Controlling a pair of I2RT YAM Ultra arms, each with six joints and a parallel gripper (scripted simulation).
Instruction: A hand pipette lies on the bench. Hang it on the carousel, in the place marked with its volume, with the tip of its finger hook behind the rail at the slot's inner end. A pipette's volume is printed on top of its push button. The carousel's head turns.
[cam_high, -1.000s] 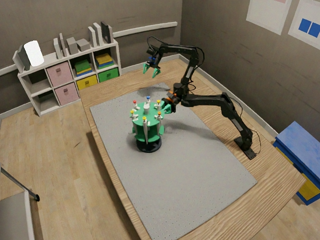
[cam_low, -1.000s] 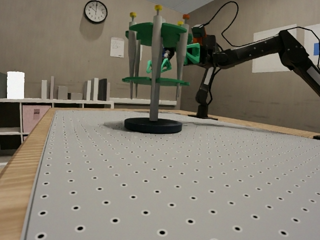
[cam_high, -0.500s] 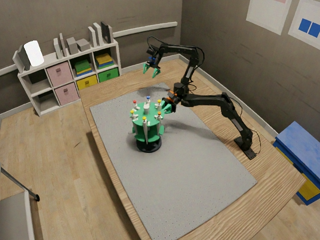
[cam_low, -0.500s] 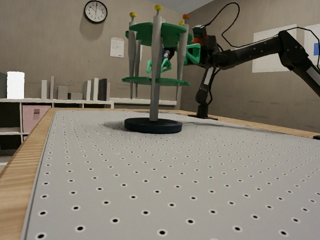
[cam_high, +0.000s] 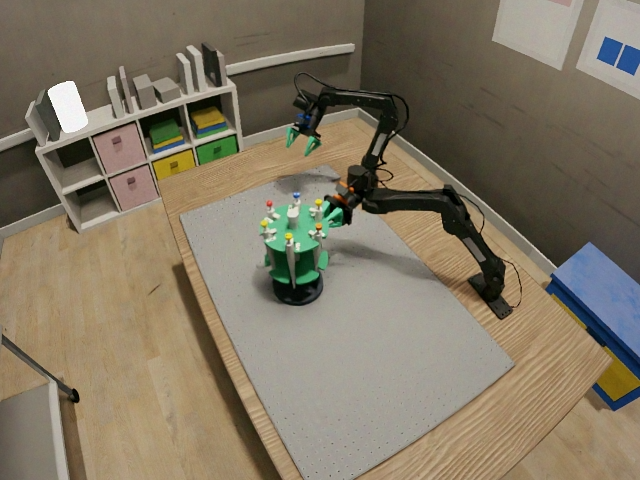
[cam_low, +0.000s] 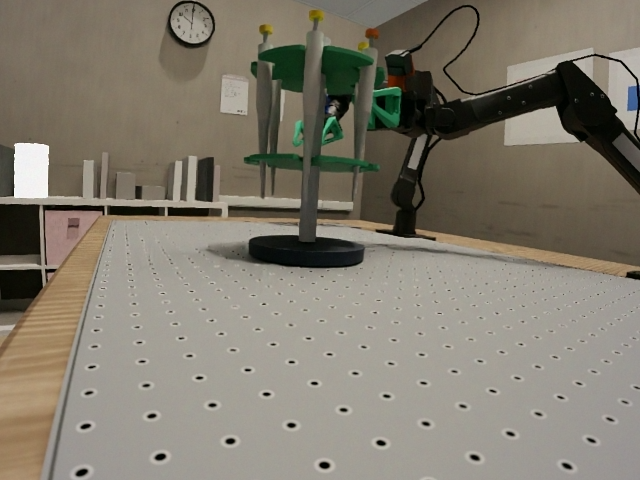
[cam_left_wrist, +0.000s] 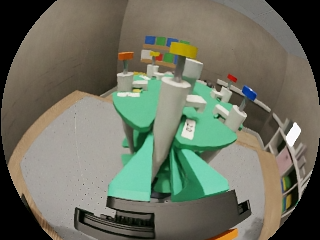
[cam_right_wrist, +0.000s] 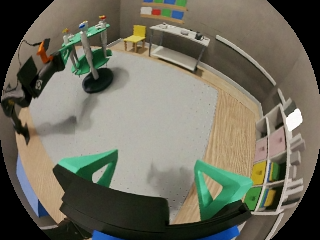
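The hand pipette is 2 cm below my left hand, 1 cm to the right of it and 1 cm ahead of it.
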